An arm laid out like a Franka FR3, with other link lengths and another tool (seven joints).
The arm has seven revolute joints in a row. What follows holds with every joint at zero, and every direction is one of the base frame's.
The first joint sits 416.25 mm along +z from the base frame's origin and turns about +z.
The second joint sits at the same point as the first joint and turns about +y.
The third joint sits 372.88 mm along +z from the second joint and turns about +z.
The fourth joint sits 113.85 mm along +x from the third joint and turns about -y.
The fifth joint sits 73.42 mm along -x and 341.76 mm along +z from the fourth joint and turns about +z.
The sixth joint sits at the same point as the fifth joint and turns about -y.
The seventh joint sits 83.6 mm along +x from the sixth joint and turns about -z.
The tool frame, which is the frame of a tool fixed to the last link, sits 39 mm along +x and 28 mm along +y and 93.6 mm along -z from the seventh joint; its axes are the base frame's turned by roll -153.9, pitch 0 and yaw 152.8 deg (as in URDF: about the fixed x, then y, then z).
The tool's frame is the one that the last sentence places.
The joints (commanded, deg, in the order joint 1, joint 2, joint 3, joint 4, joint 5, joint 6, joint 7), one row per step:
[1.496 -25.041 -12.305 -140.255 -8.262 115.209 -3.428]
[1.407 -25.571 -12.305 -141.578 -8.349 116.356 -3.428]
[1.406 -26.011 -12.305 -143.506 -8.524 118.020 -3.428]
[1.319 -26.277 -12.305 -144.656 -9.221 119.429 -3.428]
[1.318 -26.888 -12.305 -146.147 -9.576 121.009 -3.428]
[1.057 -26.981 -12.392 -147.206 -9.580 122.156 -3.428]
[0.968 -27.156 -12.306 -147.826 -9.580 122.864 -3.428]
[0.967 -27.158 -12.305 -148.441 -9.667 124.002 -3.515]
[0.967 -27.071 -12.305 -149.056 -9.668 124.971 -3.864]
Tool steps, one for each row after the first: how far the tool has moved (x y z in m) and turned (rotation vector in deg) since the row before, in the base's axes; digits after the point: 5 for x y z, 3 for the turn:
[-0.00413 0.00084 -0.00447 0.037 -0.361 0.114]
[-0.00488 0.00220 -0.00883 0.010 -0.183 0.321]
[-0.00262 0.00051 -0.00460 -0.545 -0.466 0.411]
[-0.00450 0.00174 -0.00442 -0.184 -0.684 0.390]
[-0.00239 -0.00101 -0.00529 0.118 -0.195 -0.179]
[-0.00157 0.00086 -0.00213 0.008 -0.272 0.081]
[-0.00043 0.00086 -0.00239 -0.070 -0.519 0.244]
[-0.00057 0.00107 -0.00330 0.008 -0.257 0.453]

